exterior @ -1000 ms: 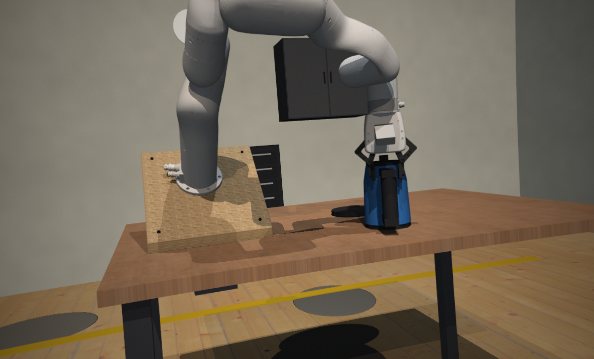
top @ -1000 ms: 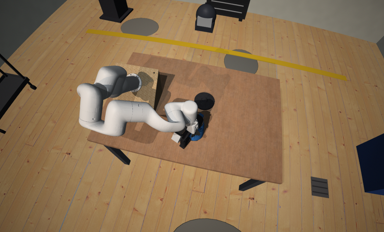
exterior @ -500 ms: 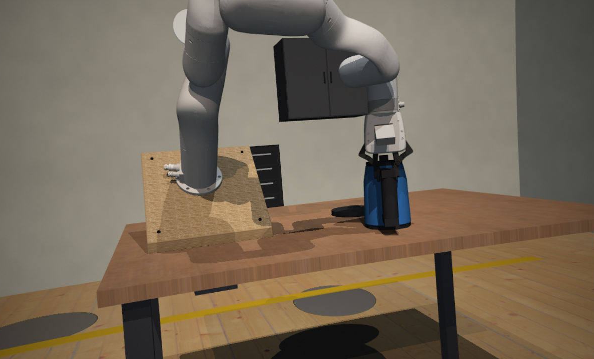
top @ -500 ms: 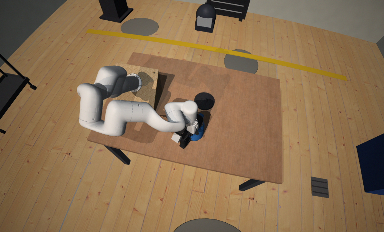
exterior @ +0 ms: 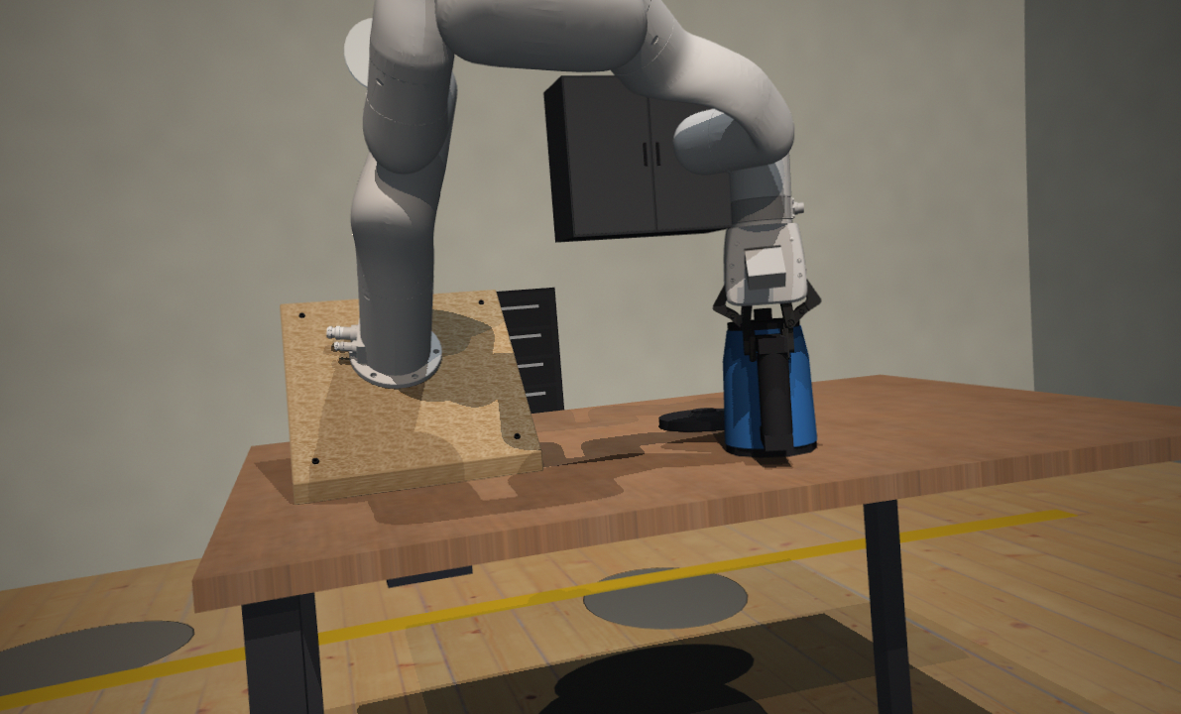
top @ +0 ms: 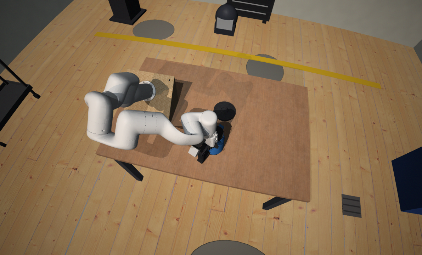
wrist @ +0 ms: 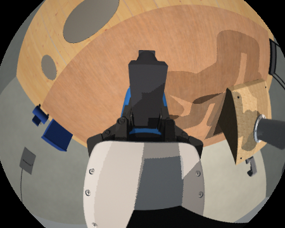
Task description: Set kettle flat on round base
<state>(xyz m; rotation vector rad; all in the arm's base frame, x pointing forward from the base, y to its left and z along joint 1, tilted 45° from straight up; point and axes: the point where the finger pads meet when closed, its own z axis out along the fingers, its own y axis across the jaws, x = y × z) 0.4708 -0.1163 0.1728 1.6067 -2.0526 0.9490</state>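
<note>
My gripper is now 5 cm above the blue kettle, 3 cm to the right of it and 1 cm short of it. From my hand the other things lie so: round black base: 33 cm to the left, 14 cm below, 1 cm ahead.
</note>
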